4 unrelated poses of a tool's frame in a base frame.
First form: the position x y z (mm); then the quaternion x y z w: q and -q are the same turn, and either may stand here.
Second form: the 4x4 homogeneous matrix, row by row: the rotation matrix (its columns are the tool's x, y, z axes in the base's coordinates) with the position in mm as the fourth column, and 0 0 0 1 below. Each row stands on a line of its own. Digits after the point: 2 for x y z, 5 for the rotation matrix.
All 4 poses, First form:
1: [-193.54, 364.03, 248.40, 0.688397, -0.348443, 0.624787, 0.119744]
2: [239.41, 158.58, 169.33, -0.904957, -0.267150, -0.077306, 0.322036]
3: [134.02, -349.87, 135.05, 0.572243, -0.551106, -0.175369, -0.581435]
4: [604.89, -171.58, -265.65, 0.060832, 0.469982, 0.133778, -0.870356]
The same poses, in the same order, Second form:
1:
-0.02354, -0.62936, 0.77675, -193.54
-0.33011, -0.72850, -0.60027, 364.03
0.94365, -0.27054, -0.19061, 248.40
0, 0, 0, 1

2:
0.84531, 0.53331, -0.03215, 239.41
0.43373, -0.64985, 0.62416, 158.58
0.31198, -0.54155, -0.78063, 169.33
0, 0, 0, 1

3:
0.33106, -0.83466, 0.44016, 134.02
-0.42680, 0.28357, 0.85874, -349.87
-0.84157, -0.47215, -0.26236, 135.05
0, 0, 0, 1

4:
0.52244, 0.29005, -0.80183, 604.89
-0.17569, 0.95681, 0.23164, -171.58
0.83438, 0.01986, 0.55083, -265.65
0, 0, 0, 1

